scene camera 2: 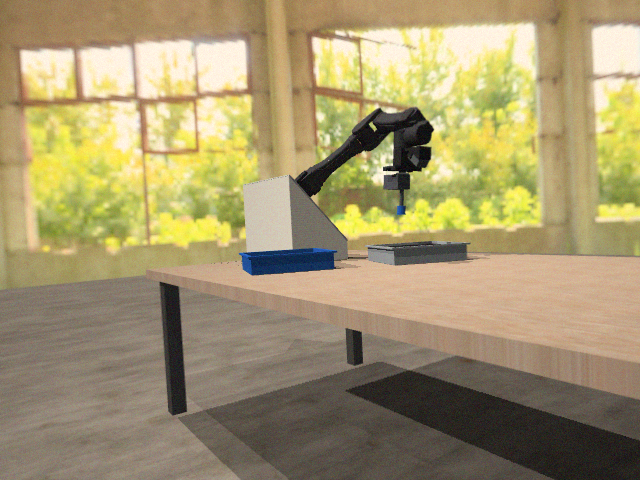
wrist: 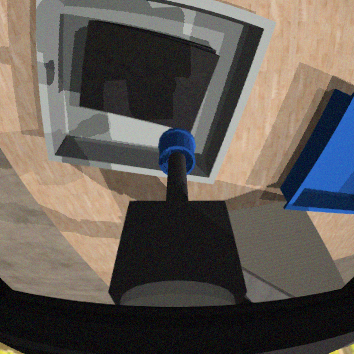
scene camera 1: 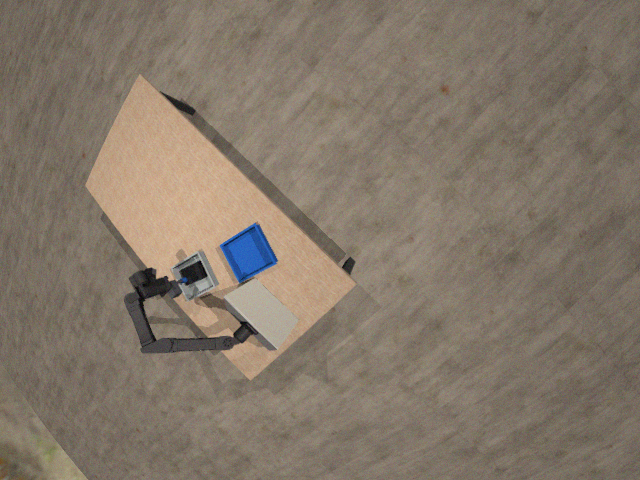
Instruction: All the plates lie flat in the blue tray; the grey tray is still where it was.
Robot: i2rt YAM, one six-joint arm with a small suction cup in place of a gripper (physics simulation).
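Places are measured from the arm's base along level axes (x up, y left, z back), in metres.
Pixels of known places: hand at its tool point: (scene camera 2: 401, 214) (wrist: 176, 144) (scene camera 1: 185, 279); arm's base at its link origin: (scene camera 2: 288, 205) (scene camera 1: 249, 327).
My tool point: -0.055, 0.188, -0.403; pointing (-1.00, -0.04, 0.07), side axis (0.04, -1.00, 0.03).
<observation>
Ahead of a thing's pixels: the offset from my tool point to its middle, as dx, dy, dz. Level surfaces: height alone.
Dark, nearly black plates @(-0.101, +0.031, -0.029) (scene camera 1: 193, 272) (wrist: 145, 70) lie in the grey tray; their edges at one side suggest a stack, but I cannot tell how many. The grey tray @(-0.117, +0.036, -0.013) (scene camera 1: 210, 268) (scene camera 2: 419, 254) (wrist: 246, 95) stands on the table. The blue tray @(-0.117, -0.341, +0.115) (scene camera 1: 249, 252) (scene camera 2: 289, 262) (wrist: 330, 165) stands beside it, and no plate shows in it in the first scene view. My suction cup (scene camera 1: 183, 280) (scene camera 2: 401, 210) (wrist: 177, 145), a small blue cup on a thin rod, hangs above the grey tray with nothing on it. It is clear of the plates.
The arm's pale wedge-shaped base (scene camera 1: 262, 312) (scene camera 2: 268, 217) stands on the table @(dx -0.142) (scene camera 1: 165, 170) (scene camera 2: 465, 289), close to the blue tray. The table's long edge runs near the grey tray, and the arm's elbow (scene camera 1: 155, 345) reaches out past that edge.
</observation>
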